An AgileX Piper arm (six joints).
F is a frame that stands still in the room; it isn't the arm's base.
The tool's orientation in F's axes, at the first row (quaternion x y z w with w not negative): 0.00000 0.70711 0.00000 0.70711
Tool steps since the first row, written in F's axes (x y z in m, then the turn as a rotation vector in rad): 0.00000 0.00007 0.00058 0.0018 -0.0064 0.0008; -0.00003 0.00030 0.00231 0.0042 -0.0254 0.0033; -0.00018 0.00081 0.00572 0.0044 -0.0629 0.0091; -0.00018 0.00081 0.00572 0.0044 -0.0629 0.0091; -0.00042 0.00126 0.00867 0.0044 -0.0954 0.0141; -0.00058 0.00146 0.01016 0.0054 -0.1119 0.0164; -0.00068 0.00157 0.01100 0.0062 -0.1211 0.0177
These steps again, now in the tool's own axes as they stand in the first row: -0.00058 0.00007 0.00000 -0.0008 -0.0064 0.0018; -0.00231 0.00030 -0.00003 -0.0033 -0.0254 0.0042; -0.00572 0.00081 -0.00018 -0.0091 -0.0629 0.0044; -0.00572 0.00081 -0.00018 -0.0091 -0.0629 0.0044; -0.00867 0.00126 -0.00042 -0.0141 -0.0954 0.0044; -0.01016 0.00146 -0.00058 -0.0164 -0.1119 0.0054; -0.01100 0.00157 -0.00068 -0.0177 -0.1211 0.0062
